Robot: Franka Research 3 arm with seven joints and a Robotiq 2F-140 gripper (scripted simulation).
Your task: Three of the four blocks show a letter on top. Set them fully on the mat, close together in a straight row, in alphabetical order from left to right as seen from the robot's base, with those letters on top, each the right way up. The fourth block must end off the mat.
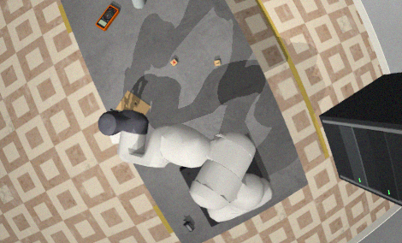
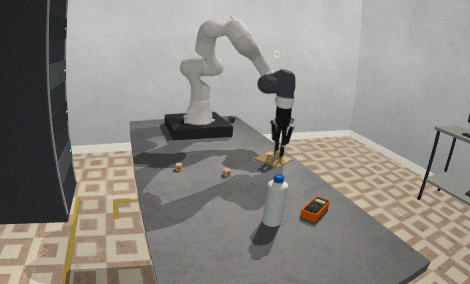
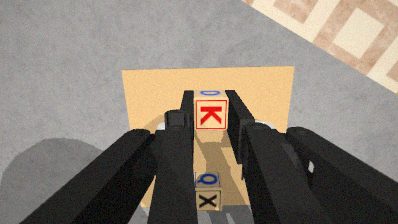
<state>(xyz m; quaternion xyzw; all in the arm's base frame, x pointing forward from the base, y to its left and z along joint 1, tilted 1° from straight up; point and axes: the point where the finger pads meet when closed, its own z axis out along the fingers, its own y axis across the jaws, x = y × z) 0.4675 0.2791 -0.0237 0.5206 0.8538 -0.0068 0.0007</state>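
Right now the red k block is 2 cm below my hand. Also, from my hand: white bottle 50 cm ahead, 30 cm to the right, 4 cm above; then tan mat 2 cm ahead, 4 cm to the right, 4 cm below.
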